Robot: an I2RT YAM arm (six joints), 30 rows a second.
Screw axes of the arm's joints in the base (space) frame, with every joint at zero. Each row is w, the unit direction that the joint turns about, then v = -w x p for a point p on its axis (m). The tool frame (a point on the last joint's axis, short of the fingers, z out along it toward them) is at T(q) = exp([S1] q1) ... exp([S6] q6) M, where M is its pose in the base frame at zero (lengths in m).
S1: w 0 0 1 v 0 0 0
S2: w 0 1 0 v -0.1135 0 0.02
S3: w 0 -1 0 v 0.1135 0 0.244
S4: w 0 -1 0 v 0.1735 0 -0.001
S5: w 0 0 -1 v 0 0.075 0
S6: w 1 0 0 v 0 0.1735 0
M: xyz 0.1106 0 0.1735 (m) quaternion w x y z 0.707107 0 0.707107 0
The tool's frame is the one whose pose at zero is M.
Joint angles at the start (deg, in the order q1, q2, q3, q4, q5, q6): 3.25 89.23 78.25 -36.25 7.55 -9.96
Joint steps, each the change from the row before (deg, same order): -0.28 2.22 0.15 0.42 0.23 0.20; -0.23 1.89 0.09 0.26 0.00 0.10; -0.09 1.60 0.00 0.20 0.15 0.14; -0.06 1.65 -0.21 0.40 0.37 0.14; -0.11 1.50 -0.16 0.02 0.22 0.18; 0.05 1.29 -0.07 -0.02 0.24 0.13
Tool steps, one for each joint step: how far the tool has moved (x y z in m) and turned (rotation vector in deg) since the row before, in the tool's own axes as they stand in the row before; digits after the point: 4 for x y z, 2 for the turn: 0.0017 0.0003 0.0139 0.13 1.71 0.19; 0.0018 0.0005 0.0120 -0.11 1.55 0.07; 0.0019 0.0011 0.0103 -0.03 1.41 0.02; 0.0026 0.0014 0.0113 0.16 1.50 -0.02; 0.0029 0.0011 0.0102 0.02 1.66 0.03; 0.0021 0.0018 0.0084 -0.01 1.37 -0.12
